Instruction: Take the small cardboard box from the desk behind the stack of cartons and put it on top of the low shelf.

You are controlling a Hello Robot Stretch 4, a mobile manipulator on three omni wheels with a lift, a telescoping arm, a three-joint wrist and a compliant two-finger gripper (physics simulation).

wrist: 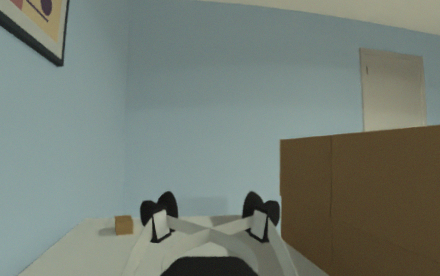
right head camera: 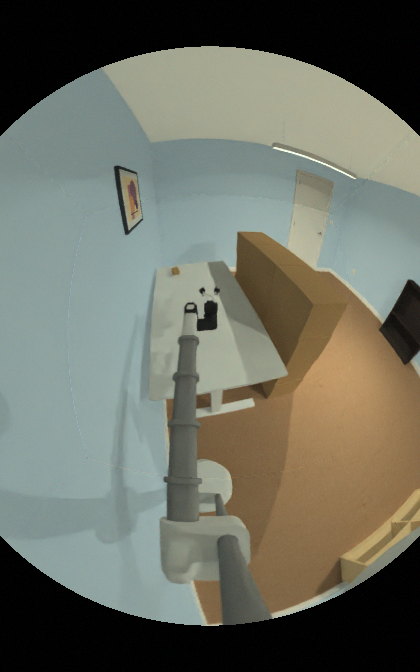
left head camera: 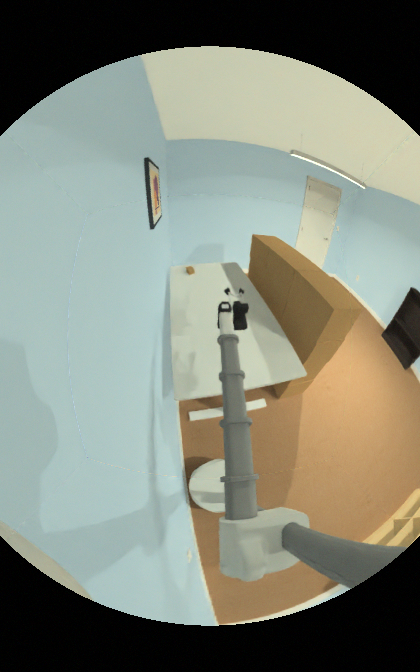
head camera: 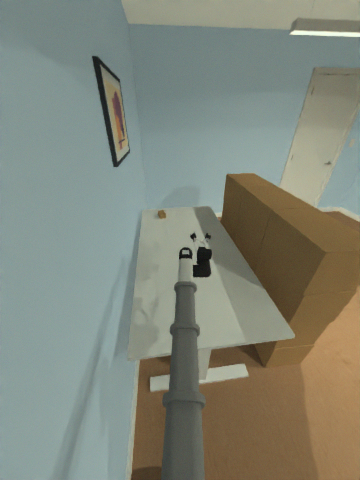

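Seen in the pictures: gripper, between the fingertips: (wrist: 210, 208) (left head camera: 233, 288) (head camera: 200, 234); robot's base, origin of its link: (left head camera: 217, 484).
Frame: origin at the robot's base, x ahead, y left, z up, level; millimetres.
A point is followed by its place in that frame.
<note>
The small cardboard box (head camera: 162, 214) {x 1747, y 236, z 736 mm} (left head camera: 190, 270) {x 1743, y 236, z 730 mm} (right head camera: 175, 271) (wrist: 124, 225) {x 1745, y 232, z 727 mm} sits at the far left end of the white desk (head camera: 225, 310) {x 700, y -212, z 692 mm} (left head camera: 210, 370) {x 626, y 56, z 692 mm} (right head camera: 230, 350) (wrist: 65, 255) {x 1527, y 341, z 692 mm}. The stack of cartons (head camera: 280, 240) {x 1015, y -556, z 928 mm} (left head camera: 295, 300) {x 1068, y -549, z 860 mm} (right head camera: 280, 295) (wrist: 360, 195) {x 1478, y -492, z 879 mm} stands along the desk's right side. My gripper (head camera: 201, 236) {x 1032, y -86, z 951 mm} (left head camera: 234, 291) {x 1032, y -86, z 951 mm} (right head camera: 209, 290) (wrist: 210, 208) {x 1032, y -86, z 951 mm} is open and empty above the desk, short of the box and to its right. A light wooden shelf unit (left head camera: 392, 522) (right head camera: 353, 570) shows partly at the lower right; I cannot tell whether it is the low shelf.
A dark shelf unit (left head camera: 400, 325) {x 1376, y -3043, z 410 mm} (right head camera: 397, 322) stands at the far right. The blue wall with a framed picture (head camera: 102, 95) {x 1164, y 398, z 1618 mm} (left head camera: 148, 195) {x 1165, y 397, z 1511 mm} runs close along the desk's left side. My extended arm (head camera: 185, 350) {x 323, y -2, z 1058 mm} reaches over the desk's near edge. A door (head camera: 325, 130) {x 3452, y -2123, z 1370 mm} is behind the cartons.
</note>
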